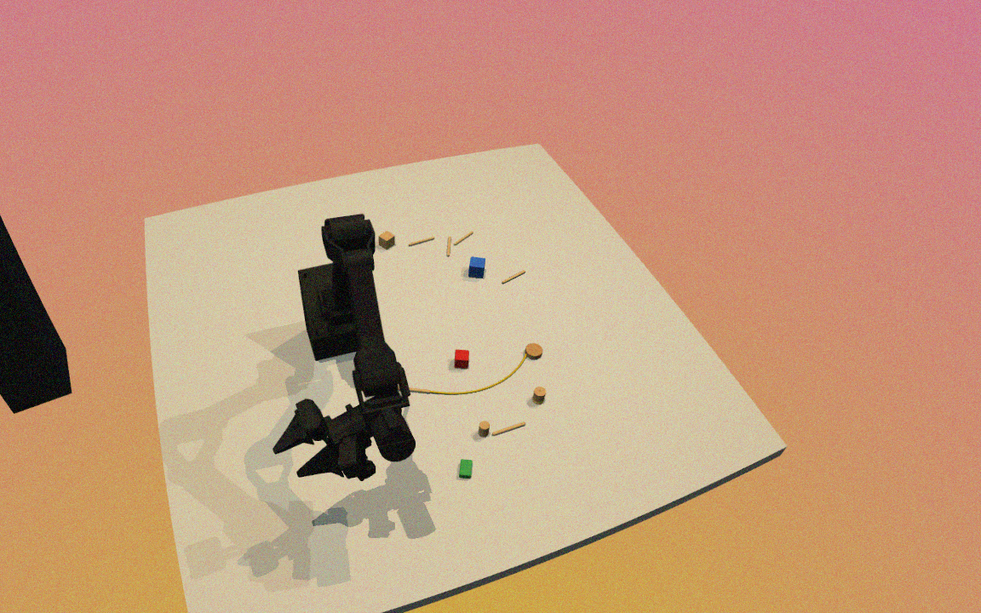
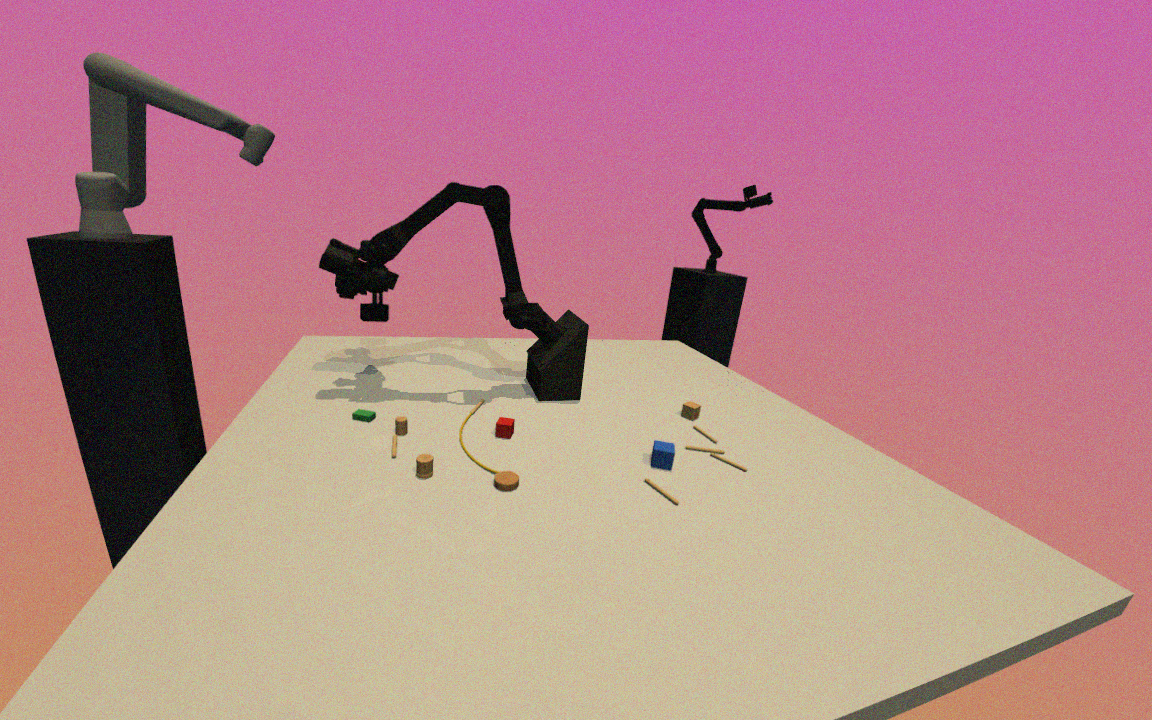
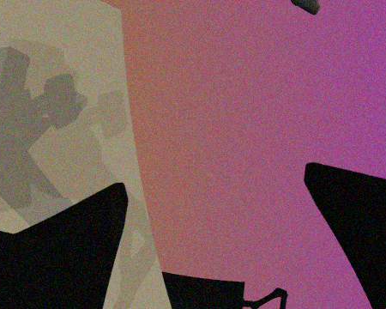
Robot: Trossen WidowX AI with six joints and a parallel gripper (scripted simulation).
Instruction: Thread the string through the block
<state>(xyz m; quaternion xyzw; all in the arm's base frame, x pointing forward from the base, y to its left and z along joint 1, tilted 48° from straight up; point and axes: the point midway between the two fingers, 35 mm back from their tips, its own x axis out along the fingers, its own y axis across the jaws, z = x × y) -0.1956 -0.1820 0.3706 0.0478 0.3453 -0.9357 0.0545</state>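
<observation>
My gripper tip is now 47 cm short of the red cube, 21 cm to the right of it and 19 cm above it. Round my gripper tip: green block: 34 cm ahead, 4 cm to the right, 20 cm below; wooden cylinder: 56 cm ahead, 4 cm to the left, 19 cm below; round wooden button: 63 cm ahead, 16 cm to the left, 20 cm below.
</observation>
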